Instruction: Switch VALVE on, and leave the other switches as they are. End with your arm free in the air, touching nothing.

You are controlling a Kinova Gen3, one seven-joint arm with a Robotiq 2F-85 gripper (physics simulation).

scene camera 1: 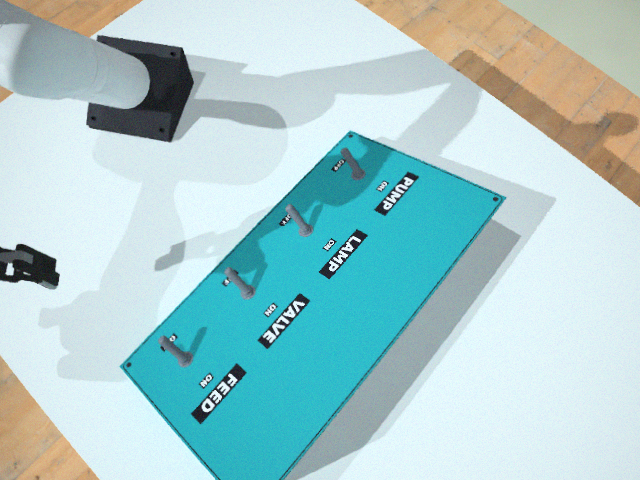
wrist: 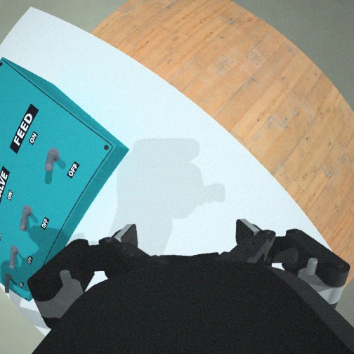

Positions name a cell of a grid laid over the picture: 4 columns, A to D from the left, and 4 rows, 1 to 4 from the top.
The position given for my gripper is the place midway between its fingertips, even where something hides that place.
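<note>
My gripper (wrist: C3) is there for me to see. I can see a teal panel as well, at (scene camera 1: B4) and at (wrist: A2).
</note>
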